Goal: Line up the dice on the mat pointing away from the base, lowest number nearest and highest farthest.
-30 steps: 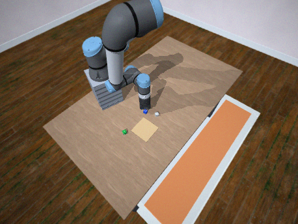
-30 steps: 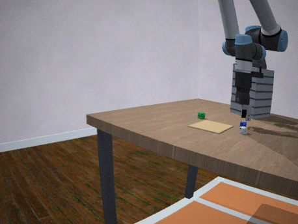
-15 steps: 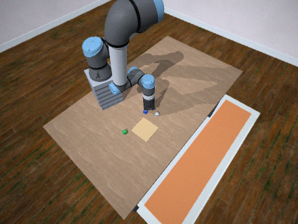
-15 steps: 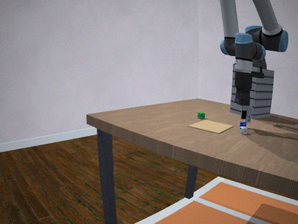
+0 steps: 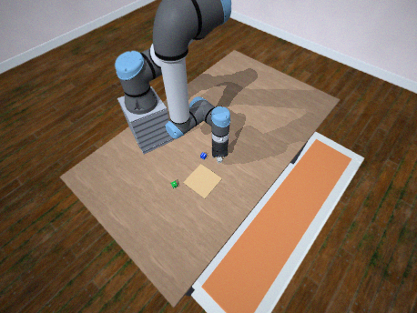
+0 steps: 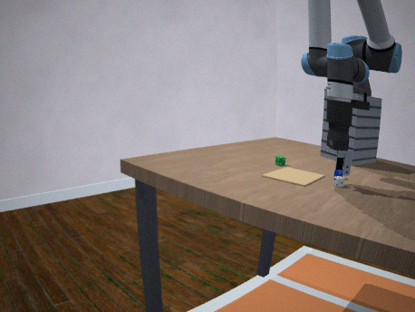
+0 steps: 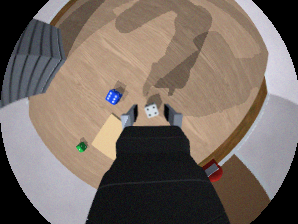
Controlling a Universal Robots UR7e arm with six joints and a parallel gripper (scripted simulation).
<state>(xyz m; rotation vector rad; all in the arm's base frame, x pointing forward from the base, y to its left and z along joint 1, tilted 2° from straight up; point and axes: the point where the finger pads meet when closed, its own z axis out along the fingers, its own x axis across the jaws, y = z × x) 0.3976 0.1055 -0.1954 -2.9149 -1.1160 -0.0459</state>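
The white die is 40 mm below my hand and 10 mm ahead of it. The rest, counted from my hand: tan mat (150 mm to the right, 50 mm below, 10 mm ahead); green die (260 mm to the right, 80 mm behind, 40 mm below); blue die (80 mm behind, 40 mm to the right, 40 mm below).
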